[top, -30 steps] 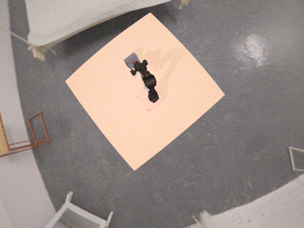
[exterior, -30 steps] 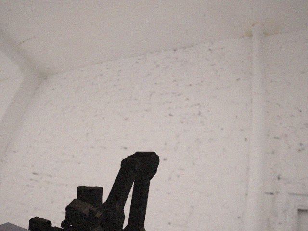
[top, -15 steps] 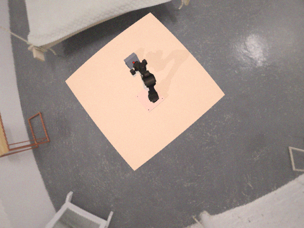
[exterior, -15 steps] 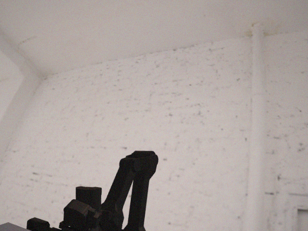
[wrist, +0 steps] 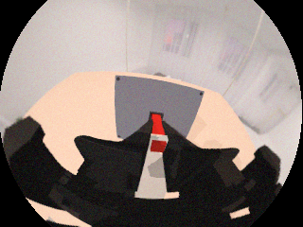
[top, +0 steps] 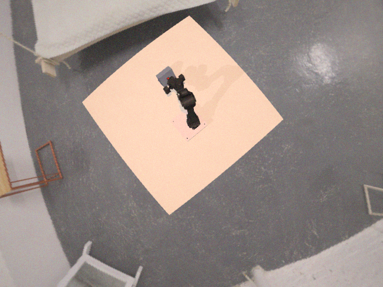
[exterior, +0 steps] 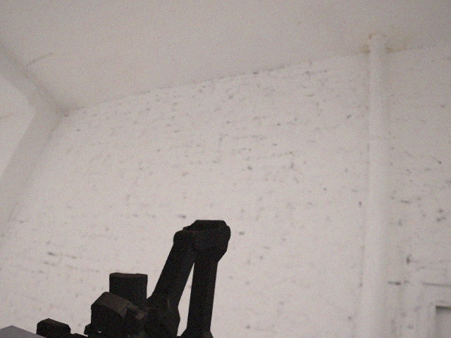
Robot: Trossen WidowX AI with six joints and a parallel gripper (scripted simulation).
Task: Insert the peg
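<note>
My gripper tip is 2 cm past the red peg and 1 cm below it. Round my gripper tip: grey sloped panel (4 cm ahead, 2 cm below).
</note>
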